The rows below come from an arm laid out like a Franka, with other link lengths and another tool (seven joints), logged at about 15 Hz.
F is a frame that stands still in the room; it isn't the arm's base.
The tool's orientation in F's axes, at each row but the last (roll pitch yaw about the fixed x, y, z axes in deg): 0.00, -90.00, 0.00; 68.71, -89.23, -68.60; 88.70, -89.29, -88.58; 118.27, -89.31, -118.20; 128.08, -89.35, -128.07; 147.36, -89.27, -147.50
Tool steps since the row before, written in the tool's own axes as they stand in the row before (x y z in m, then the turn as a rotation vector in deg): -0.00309, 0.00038, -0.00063, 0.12, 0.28, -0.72; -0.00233, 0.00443, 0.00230, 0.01, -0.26, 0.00; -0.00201, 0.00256, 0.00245, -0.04, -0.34, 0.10; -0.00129, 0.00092, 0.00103, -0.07, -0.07, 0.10; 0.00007, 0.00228, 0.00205, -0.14, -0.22, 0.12; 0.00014, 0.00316, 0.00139, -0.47, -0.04, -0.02
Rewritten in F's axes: 0.00063, 0.00038, -0.00309, 0.72, 0.28, 0.12; -0.00232, 0.00445, -0.00226, 0.00, -0.26, 0.01; -0.00246, 0.00258, -0.00198, -0.10, -0.34, -0.04; -0.00102, 0.00093, -0.00129, -0.10, -0.07, -0.07; -0.00205, 0.00228, 0.00008, -0.12, -0.22, -0.14; -0.00138, 0.00316, 0.00015, 0.02, -0.04, -0.47
